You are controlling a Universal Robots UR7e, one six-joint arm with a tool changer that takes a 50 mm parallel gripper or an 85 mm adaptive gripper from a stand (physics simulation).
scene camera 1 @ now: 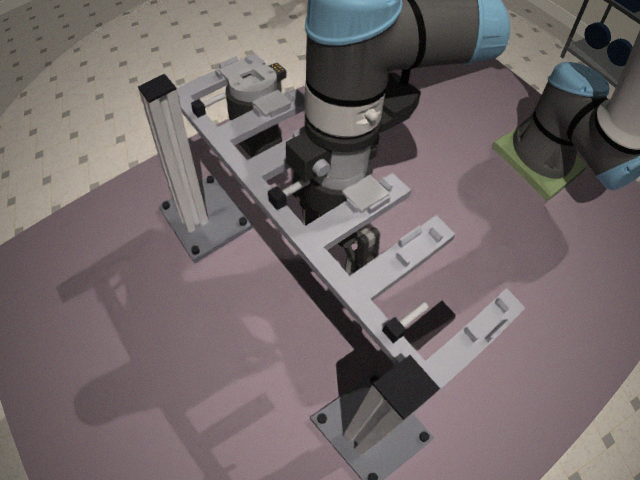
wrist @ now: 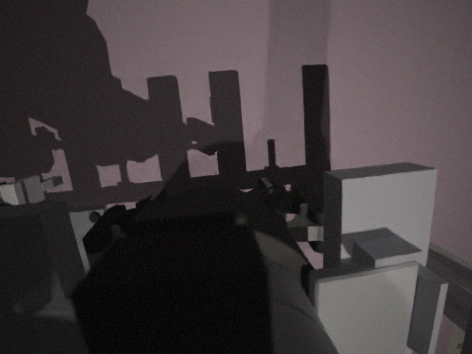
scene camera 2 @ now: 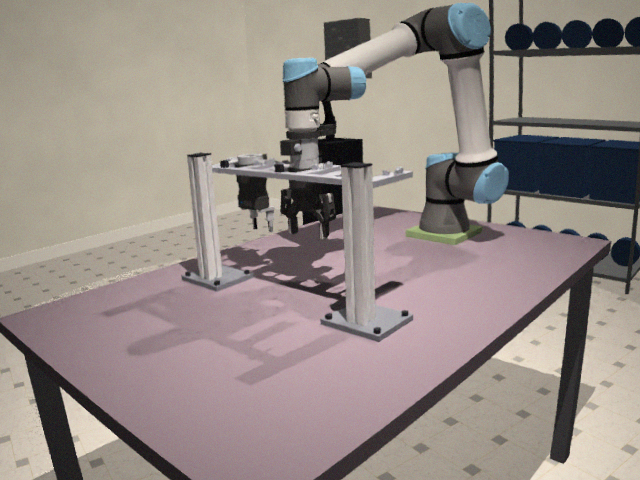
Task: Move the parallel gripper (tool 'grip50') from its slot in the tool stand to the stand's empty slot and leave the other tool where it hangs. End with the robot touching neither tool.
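Places are measured from the arm's base along level axes (x ahead, y left, z up), in centimetres.
Pixels of known places: arm's base, origin of the base link: point(scene camera 1: 543, 151) point(scene camera 2: 444, 227).
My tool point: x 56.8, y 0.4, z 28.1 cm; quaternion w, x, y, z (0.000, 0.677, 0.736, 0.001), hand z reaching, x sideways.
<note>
Ahead of a thing's pixels: the offset from my tool point to its middle. "spot": to the spot under its first point.
The parallel gripper point(scene camera 1: 242, 103) point(scene camera 2: 252, 191) hangs in the far-end slot, its two thin fingers pointing down. The arm's wrist point(scene camera 1: 343, 111) point(scene camera 2: 301, 118) is upright over the middle slot, stacked on the adaptive gripper point(scene camera 2: 308, 233) with no visible gap. That gripper is open, black fingers apart below the stand, nothing between them. Its side plate {dz -1.6, dx -0.4, dy +4.6 cm} point(scene camera 1: 367, 193) point(wrist: 367, 310) rests at a prong; the exact seating is partly hidden. The tool stand point(scene camera 1: 310, 253) point(scene camera 2: 359, 248) has an empty slot at its near end, between two bare prongs, one being the end prong {spot: dz -1.9, dx +3.4, dy +23.6 cm} point(scene camera 1: 449, 356) point(scene camera 2: 392, 177).
Black-capped pins stick out from the rail, one {spot: dz -0.3, dx +6.7, dy +18.8 cm} point(scene camera 1: 395, 329) in the empty slot. Two posts on base plates, one {spot: dz -9.8, dx +13.9, dy -19.9 cm} point(scene camera 1: 173, 155) point(scene camera 2: 204, 217) at the far end, carry the rail. The arm's base stands on a green plate point(scene camera 1: 545, 188) point(scene camera 2: 439, 237). A storage rack point(scene camera 2: 491, 103) stands behind.
</note>
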